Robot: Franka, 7 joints.
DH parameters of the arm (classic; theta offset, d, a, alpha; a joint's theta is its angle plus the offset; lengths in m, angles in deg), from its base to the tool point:
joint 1: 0 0.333 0 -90
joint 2: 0 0 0 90
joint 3: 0 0.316 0.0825 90
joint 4: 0 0 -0.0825 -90
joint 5: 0 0.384 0 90
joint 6: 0 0 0.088 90
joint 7: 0 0.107 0 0
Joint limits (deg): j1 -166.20..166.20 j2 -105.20..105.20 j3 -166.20..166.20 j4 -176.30..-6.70 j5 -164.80..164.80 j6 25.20..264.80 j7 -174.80..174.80
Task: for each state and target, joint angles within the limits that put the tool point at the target. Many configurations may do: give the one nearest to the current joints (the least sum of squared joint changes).
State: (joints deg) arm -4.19 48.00 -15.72 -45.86 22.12 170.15 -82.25
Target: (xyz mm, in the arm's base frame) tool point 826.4 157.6 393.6
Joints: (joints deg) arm 15.12 60.09 -6.50 -48.55 20.59 166.91 -82.25
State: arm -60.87 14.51 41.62 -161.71 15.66 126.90 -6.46
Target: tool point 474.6 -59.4 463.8
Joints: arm -50.35 -21.39 40.55 -134.26 15.88 130.11 -6.46
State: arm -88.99 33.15 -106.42 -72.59 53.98 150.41 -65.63
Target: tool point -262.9 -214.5 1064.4
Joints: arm -73.78 42.64 -136.94 -65.77 56.38 162.69 -65.63
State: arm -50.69 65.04 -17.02 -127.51 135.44 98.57 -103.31
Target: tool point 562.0 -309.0 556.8
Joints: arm -34.61 12.36 -1.37 -104.71 135.52 86.39 -103.31
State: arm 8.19 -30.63 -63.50 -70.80 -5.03 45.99 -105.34
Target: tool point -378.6 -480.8 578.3
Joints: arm 2.95 -56.44 -88.34 -60.49 -13.36 59.27 -105.34
